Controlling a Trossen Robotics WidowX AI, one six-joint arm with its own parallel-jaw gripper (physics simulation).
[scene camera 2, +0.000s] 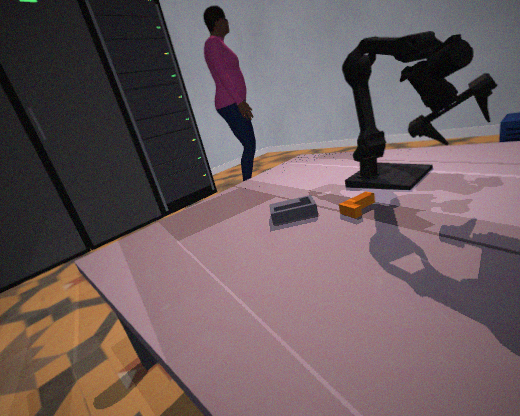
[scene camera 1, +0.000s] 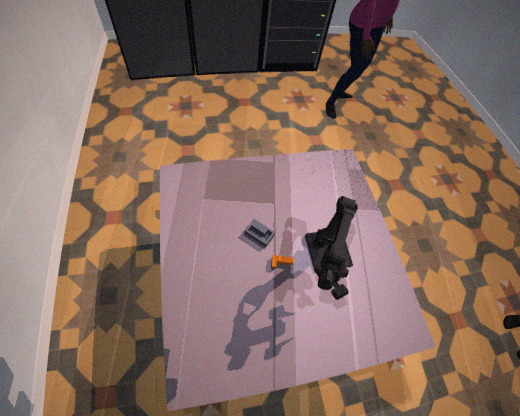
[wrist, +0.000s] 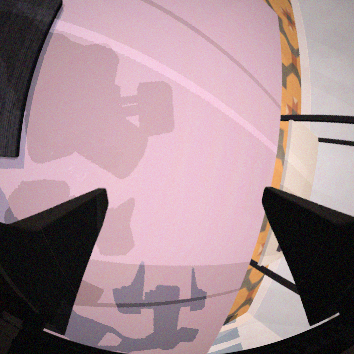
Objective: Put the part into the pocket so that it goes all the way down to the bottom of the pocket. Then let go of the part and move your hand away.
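Pixels of known places: gripper, fingertip midpoint: (scene camera 2: 467, 133) (scene camera 1: 332, 291) (wrist: 186, 195); arm's base, origin of the base link: (scene camera 2: 368, 175) (scene camera 1: 320, 241).
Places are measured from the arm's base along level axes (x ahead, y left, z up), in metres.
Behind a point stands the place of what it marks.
An orange L-shaped part (scene camera 1: 283, 260) {y 0.033, x 0.236, z 0.006 m} (scene camera 2: 357, 204) {y 0.042, x 0.282, z 0.008 m} lies on the table between the grey block and the arm's base. The grey block (scene camera 1: 256, 238) {y -0.127, x 0.325, z 0.010 m} (scene camera 2: 295, 216) {y -0.132, x 0.328, z -0.013 m} has a dark recessed pocket in its top and stands apart from the part. No orange shows in the pocket. My gripper (scene camera 2: 467, 132) {y 0.278, x 0.119, z 0.132 m} (wrist: 186, 195) {y 0.278, x 0.119, z 0.132 m} is open and empty, its fingers wide apart. It is held high above the table, on the far side of the arm's base from the block. Neither the part nor the block shows in the wrist view.
The pink table (scene camera 1: 215, 310) {y 0.148, x 0.636, z -0.024 m} (scene camera 2: 240, 310) {y -0.056, x 0.706, z -0.024 m} (wrist: 210, 165) {y 0.425, x 0.135, z -0.024 m} carries the arm's black base (scene camera 2: 400, 176) {y 0.104, x 0.013, z -0.007 m} and broad shadows. Dark server cabinets (scene camera 1: 227, 37) (scene camera 2: 60, 125) stand beyond the table. A person in a magenta top (scene camera 1: 372, 17) (scene camera 2: 225, 75) stands on the patterned floor.
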